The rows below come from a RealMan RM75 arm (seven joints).
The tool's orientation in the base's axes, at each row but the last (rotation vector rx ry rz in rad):
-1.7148 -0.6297 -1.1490
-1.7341 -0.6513 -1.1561
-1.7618 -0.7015 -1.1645
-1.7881 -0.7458 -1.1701
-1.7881 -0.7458 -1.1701
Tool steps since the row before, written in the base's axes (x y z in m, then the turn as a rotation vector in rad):
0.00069 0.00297 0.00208 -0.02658 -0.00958 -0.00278
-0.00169 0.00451 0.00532 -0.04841 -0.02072 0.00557
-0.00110 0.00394 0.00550 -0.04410 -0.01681 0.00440
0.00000 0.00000 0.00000 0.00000 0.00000 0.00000
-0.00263 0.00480 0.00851 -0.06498 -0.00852 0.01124
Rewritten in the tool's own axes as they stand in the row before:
0.00192 -0.00157 0.00273 -0.01306 -0.01615 -0.01935
0.00384 -0.00546 0.00263 -0.01396 -0.03225 -0.03961
0.00455 -0.00466 0.00214 -0.01336 -0.03006 -0.03412
0.00000 0.00000 0.00000 0.00000 0.00000 0.00000
0.00698 -0.00718 0.00146 -0.01484 -0.05334 -0.03682

